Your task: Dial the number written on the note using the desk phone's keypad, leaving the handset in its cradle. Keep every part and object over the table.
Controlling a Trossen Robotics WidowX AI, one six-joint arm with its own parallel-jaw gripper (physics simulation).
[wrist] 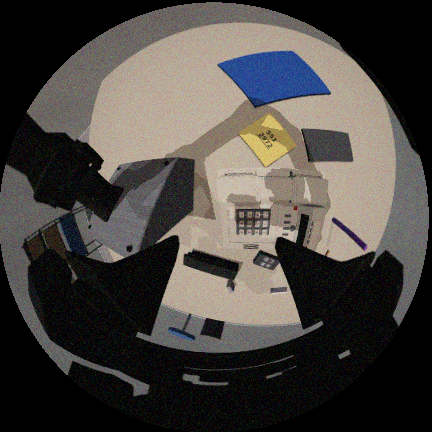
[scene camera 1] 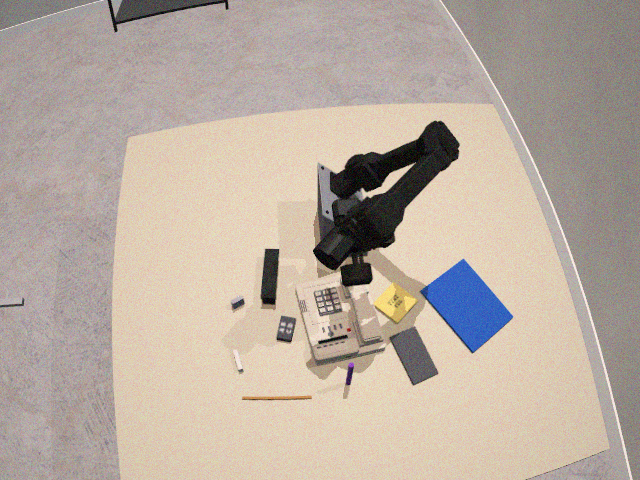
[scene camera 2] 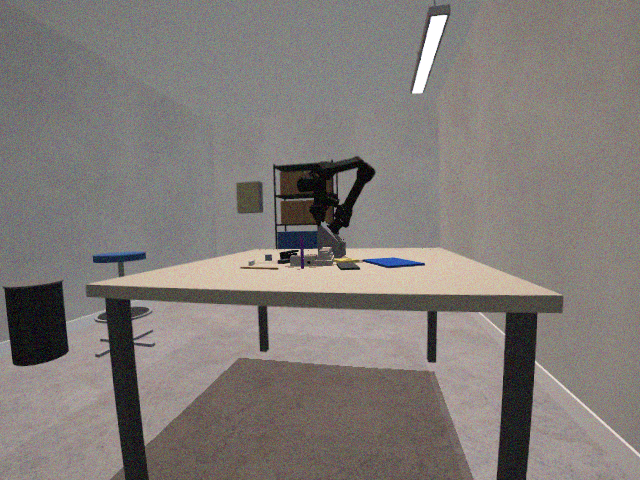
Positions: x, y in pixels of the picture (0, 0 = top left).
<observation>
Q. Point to a black stapler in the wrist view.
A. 202, 261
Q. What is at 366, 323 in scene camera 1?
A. A handset.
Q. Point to a blue folder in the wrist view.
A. At 264, 77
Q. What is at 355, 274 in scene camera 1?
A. The gripper.
</observation>
